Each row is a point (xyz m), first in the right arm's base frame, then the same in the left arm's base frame.
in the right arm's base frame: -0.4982 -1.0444 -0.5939
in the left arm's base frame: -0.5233 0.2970 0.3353
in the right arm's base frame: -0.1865 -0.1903 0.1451
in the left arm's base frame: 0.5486 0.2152 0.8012
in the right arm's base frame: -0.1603 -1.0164 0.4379
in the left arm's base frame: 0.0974 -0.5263 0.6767
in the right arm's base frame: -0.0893 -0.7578 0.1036
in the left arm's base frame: 0.1921 -0.1396 0.5179
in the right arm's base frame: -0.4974 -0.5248 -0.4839
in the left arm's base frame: -0.1154 0.5451 0.5679
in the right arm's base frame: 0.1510 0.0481 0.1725
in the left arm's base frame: 0.9284 0.2539 0.6406
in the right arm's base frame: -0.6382 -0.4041 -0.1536
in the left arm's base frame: 0.0130 0.4200 0.9016
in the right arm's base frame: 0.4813 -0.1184 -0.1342
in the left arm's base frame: 0.8902 0.2814 0.1624
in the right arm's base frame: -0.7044 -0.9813 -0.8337
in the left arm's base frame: -0.6950 0.5671 0.3751
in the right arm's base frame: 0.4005 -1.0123 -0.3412
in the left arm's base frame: 0.1341 -0.1110 -0.1880
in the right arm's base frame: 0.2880 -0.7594 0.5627
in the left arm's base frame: 0.5941 -0.5767 0.4940
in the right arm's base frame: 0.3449 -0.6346 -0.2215
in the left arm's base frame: 0.4124 0.0558 0.0460
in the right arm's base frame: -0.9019 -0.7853 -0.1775
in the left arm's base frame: -0.4216 0.2684 0.9617
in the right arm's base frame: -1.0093 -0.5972 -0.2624
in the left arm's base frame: -0.3865 0.4781 1.0561
